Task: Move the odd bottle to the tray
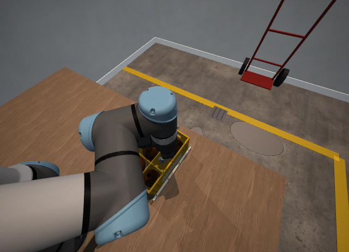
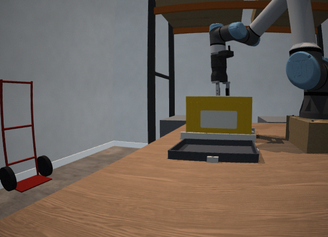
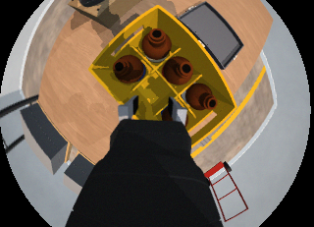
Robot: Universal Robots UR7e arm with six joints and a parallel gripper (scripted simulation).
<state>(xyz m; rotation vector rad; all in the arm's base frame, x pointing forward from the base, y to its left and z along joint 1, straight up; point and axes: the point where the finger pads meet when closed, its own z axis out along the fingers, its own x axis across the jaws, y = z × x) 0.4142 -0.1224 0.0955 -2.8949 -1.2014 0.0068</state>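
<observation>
Now: hand 11 cm above the yellow crate and 4 cm to the right of it. Also, from my hand: glass bottle 11 cm below, 9 cm behind; then dark tray 34 cm to the left, 19 cm below, 2 cm behind.
</observation>
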